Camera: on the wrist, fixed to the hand. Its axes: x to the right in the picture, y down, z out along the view.
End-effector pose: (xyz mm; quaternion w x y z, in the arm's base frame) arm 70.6 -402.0 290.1 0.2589 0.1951 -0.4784 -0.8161
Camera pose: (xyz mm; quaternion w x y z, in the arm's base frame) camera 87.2 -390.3 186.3 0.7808 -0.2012 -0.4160 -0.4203
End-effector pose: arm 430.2 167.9 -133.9 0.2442 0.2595 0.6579 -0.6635
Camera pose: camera 379.5 219.0 -56.3 0.6447 0.6442 0.3292 -0.2469
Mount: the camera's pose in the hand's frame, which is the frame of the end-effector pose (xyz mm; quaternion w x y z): -12.9 -92.4 -49.9 0.7050 -0.0660 0.0196 0.7059
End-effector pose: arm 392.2 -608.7 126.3 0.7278 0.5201 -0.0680 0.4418
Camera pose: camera 432.4 -581.6 32.3 0.2369 0.2620 -0.4300 0.8309
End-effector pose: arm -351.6 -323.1 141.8 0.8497 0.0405 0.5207 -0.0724
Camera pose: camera -416.5 -406.0 131.2 0.6426 0.3414 0.3599 0.5839
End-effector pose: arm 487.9 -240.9 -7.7 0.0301 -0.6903 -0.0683 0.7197
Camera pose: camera 533.6 -148.5 16.1 0.5310 0.5509 -0.3922 -0.5106
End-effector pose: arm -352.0 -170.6 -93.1 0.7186 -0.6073 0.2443 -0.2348
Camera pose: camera -397.5 -214.3 -8.1 0.6275 -0.2985 0.6305 0.3459
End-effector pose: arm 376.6 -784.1 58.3 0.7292 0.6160 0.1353 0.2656
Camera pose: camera 360.2 -759.2 -43.2 0.3646 0.4764 -0.3427 0.7230
